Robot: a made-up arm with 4 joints. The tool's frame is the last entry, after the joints. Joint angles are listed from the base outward. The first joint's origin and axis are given. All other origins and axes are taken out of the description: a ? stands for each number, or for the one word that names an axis. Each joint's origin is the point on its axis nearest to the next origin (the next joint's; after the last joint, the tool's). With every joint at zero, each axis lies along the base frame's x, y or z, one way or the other. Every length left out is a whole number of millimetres.
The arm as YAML. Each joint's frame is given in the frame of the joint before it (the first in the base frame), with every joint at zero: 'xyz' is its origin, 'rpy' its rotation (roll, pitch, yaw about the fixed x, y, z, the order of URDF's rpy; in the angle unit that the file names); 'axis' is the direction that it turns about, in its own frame. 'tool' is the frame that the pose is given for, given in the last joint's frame.
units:
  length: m
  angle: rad
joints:
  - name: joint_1
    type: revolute
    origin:
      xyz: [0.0, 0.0, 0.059]
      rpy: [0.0, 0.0, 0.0]
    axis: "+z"
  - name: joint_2
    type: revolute
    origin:
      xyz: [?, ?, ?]
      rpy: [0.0, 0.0, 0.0]
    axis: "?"
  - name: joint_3
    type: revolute
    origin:
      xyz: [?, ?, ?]
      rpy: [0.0, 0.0, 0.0]
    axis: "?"
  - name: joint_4
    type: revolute
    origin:
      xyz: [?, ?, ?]
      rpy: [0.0, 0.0, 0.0]
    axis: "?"
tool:
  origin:
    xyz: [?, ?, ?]
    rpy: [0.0, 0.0, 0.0]
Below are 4 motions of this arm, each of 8 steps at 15 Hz.
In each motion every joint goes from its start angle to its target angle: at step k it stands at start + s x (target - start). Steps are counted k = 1, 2, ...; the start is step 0. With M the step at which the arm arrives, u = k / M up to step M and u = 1 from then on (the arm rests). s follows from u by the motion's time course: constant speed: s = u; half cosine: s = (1 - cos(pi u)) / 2; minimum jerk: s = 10 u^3 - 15 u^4 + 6 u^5.
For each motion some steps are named. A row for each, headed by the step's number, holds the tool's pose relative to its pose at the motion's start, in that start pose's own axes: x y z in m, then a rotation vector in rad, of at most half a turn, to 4 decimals.
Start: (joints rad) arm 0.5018 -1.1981 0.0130 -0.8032
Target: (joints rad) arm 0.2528 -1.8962 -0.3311 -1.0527
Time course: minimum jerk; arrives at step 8
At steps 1, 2, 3, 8:
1: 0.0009 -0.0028 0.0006 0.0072 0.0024 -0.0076
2: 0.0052 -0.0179 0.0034 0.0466 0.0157 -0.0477
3: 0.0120 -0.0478 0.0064 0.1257 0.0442 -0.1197
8: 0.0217 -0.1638 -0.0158 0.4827 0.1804 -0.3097

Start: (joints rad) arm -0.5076 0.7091 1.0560 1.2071
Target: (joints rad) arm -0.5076 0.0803 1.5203 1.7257
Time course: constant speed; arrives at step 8
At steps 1, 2, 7, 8:
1: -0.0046 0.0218 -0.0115 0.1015 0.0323 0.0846
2: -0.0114 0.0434 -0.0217 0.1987 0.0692 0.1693
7: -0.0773 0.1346 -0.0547 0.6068 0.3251 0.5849
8: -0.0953 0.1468 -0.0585 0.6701 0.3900 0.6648

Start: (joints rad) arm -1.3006 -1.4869 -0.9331 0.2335
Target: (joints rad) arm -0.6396 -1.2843 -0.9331 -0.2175
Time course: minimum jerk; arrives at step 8
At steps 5, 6, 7, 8:
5: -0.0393 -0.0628 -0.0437 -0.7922 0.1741 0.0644
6: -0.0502 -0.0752 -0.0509 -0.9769 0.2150 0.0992
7: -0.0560 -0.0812 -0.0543 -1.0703 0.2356 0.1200
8: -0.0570 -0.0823 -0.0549 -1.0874 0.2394 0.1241

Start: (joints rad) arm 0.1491 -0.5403 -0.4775 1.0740
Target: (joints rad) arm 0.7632 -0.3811 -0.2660 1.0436
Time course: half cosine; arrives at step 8
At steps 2, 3, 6, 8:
2: -0.0298 -0.0069 -0.0164 -0.0455 0.1098 0.0254
3: -0.0645 -0.0152 -0.0307 -0.0939 0.2323 0.0551
6: -0.1885 -0.0478 -0.0462 -0.2398 0.6487 0.1652
8: -0.2218 -0.0572 -0.0415 -0.2746 0.7618 0.1975

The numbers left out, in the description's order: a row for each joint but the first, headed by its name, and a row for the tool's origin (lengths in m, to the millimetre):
joint_2: xyz 0.062 0.066 0.0, axis -x
joint_3: xyz 0.0 -0.002 -0.006, axis +z
joint_4: xyz 0.147 0.2 0.0, axis +x
tool: xyz 0.0 -0.099 -0.02

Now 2 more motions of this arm.
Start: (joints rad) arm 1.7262 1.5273 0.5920 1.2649
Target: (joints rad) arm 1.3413 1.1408 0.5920 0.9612
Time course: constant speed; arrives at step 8
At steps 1, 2, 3, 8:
1: 0.0018 0.0079 0.0018 0.0289 0.0010 -0.0132
2: 0.0041 0.0153 0.0046 0.0577 0.0003 -0.0271
3: 0.0068 0.0222 0.0083 0.0863 -0.0020 -0.0417
8: 0.0255 0.0454 0.0384 0.2236 -0.0372 -0.1281

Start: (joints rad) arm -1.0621 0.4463 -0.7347 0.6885
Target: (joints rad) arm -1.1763 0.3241 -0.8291 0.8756
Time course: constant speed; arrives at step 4
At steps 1, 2, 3, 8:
1: 0.0066 -0.0058 -0.0033 0.0611 -0.0100 -0.0568
2: 0.0131 -0.0115 -0.0064 0.1219 -0.0231 -0.1132
3: 0.0195 -0.0174 -0.0094 0.1825 -0.0393 -0.1692
8: 0.0259 -0.0233 -0.0122 0.2427 -0.0585 -0.2247

